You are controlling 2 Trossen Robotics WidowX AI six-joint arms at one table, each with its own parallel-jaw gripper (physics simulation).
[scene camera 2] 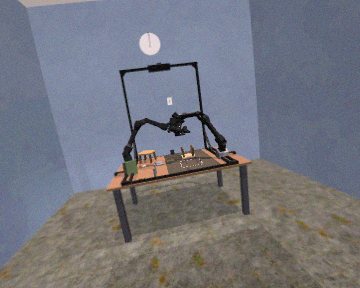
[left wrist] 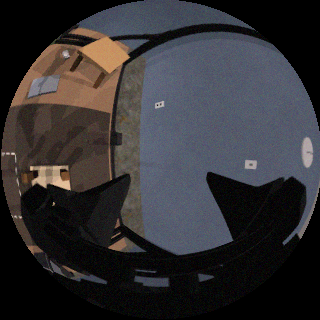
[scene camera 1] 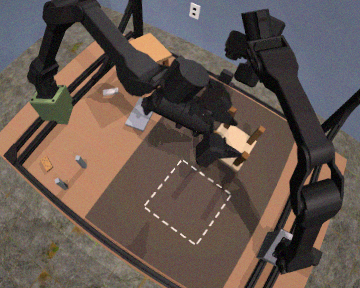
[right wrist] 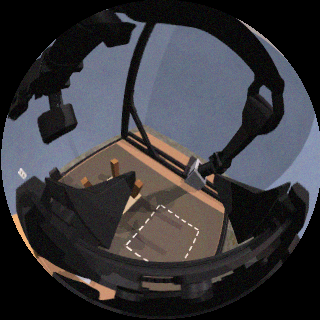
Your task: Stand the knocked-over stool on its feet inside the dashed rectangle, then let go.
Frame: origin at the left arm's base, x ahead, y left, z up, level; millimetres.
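Seen in the pictures: left gripper, between the fingertips: (left wrist: 168, 176) (right wrist: 43, 105); right gripper, between the fingertips: (scene camera 2: 187, 133) (scene camera 1: 238, 139) (right wrist: 176, 176); left arm's base, origin of its link: (scene camera 2: 221, 149) (scene camera 1: 286, 250) (right wrist: 201, 170); right arm's base, origin of its link: (scene camera 2: 128, 161) (scene camera 1: 47, 92).
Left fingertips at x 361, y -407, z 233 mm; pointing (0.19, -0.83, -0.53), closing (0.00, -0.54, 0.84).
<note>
Pixels of each thing's top centre, then the offset from my left fingertips to it.
- knocked-over stool, centre of its top: (left wrist: 48, 202) (right wrist: 110, 182) (scene camera 1: 239, 131) (scene camera 2: 186, 146) dx -68, dy +154, dz -197 mm
- orange-topped stool, centre of its top: (scene camera 1: 143, 50) (left wrist: 106, 51) (scene camera 2: 146, 152) dx +373, dy +27, dz -200 mm
- grey plate, centre of its top: (scene camera 1: 141, 113) dx +260, dy +210, dz -302 mm
- small white block, centre of its top: (scene camera 1: 110, 90) dx +419, dy +189, dz -300 mm
The knocked-over stool (scene camera 1: 240, 136) (scene camera 2: 188, 155) (left wrist: 61, 173) (right wrist: 131, 204) has a cream seat and brown legs pointing up. It lies upside down on the dark mat, outside the dashed rectangle (scene camera 1: 182, 161) (right wrist: 161, 206), up and to the right of it in scene camera 1. My right gripper (scene camera 1: 237, 138) (scene camera 2: 185, 133) (right wrist: 176, 176) is open and empty, high above the table; in scene camera 1 its fingers overlap the stool and hide part of it. My left gripper (scene camera 1: 240, 61) (left wrist: 168, 176) is open and empty, raised near the back and facing the wall, away from the stool.
An orange-topped stool (scene camera 1: 151, 47) (scene camera 2: 147, 152) (left wrist: 105, 54) stands at the back left. Near it lie a grey plate (scene camera 1: 138, 116) (left wrist: 44, 85) and a small white block (scene camera 1: 110, 91). A green block (scene camera 1: 55, 106) is by the right arm's base. Two grey pieces (scene camera 1: 81, 161) stand at the left front.
</note>
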